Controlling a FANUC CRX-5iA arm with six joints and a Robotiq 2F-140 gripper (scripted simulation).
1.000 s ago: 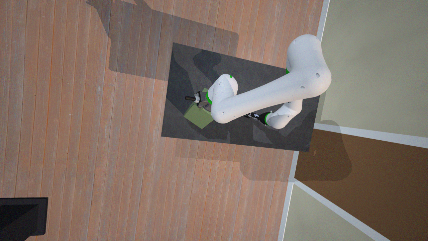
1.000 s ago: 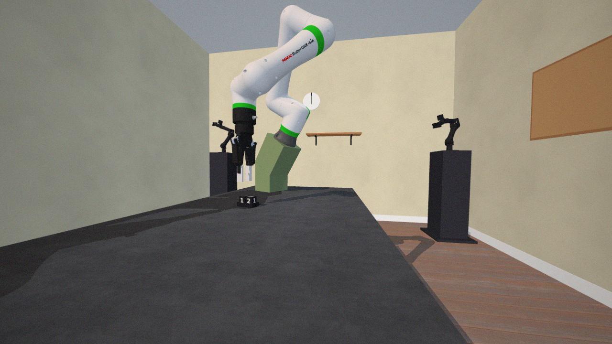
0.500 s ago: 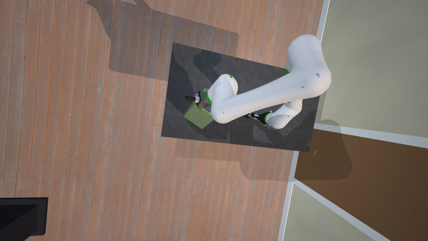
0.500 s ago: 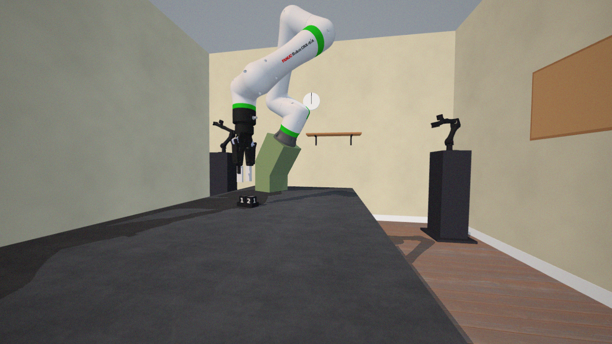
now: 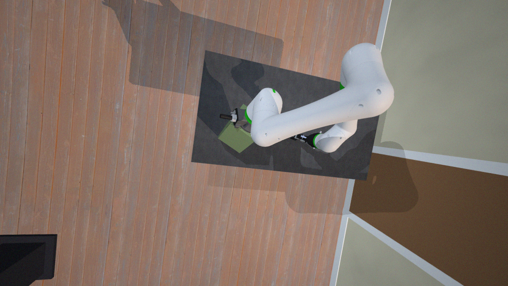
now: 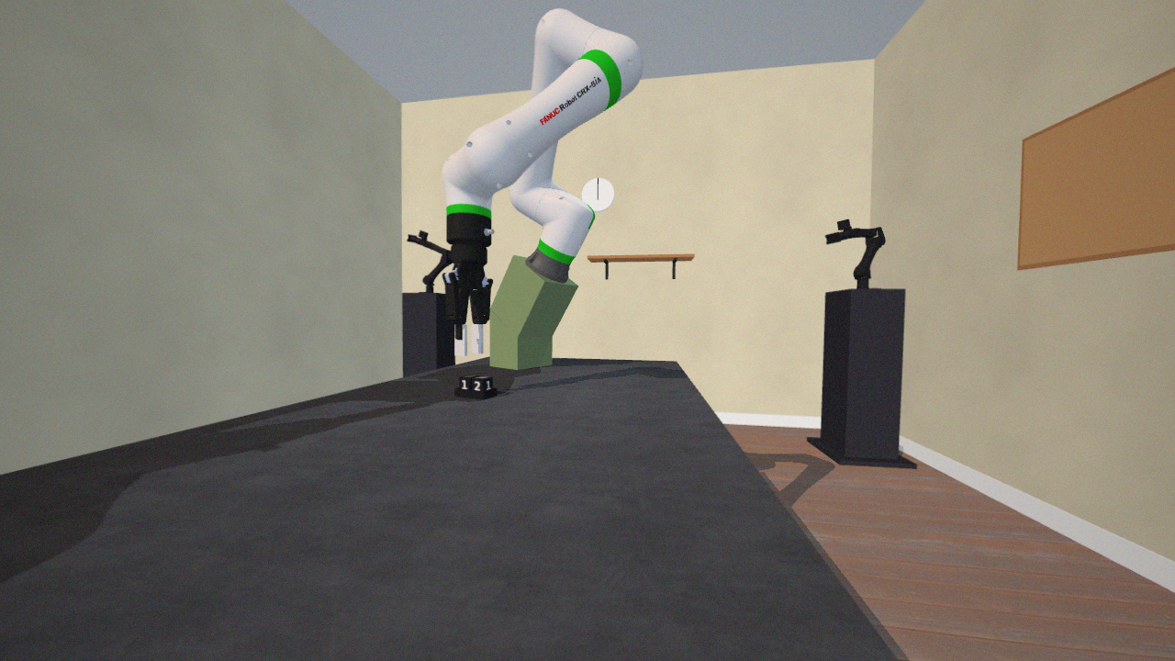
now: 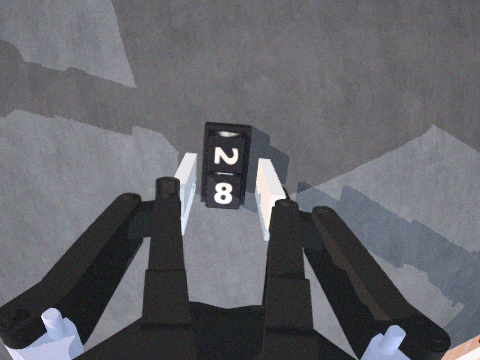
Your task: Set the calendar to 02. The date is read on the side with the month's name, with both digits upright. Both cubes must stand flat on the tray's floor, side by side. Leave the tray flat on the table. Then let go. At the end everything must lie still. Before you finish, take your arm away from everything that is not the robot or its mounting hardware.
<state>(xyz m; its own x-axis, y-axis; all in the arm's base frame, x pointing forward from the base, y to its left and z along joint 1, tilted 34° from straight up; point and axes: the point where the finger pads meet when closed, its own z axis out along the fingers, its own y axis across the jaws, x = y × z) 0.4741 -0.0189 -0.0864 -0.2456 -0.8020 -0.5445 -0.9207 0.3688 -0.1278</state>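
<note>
My gripper is now 100 mm above the black number cube. Round my hand: black tray 110 mm below, 20 mm to the left.
</note>
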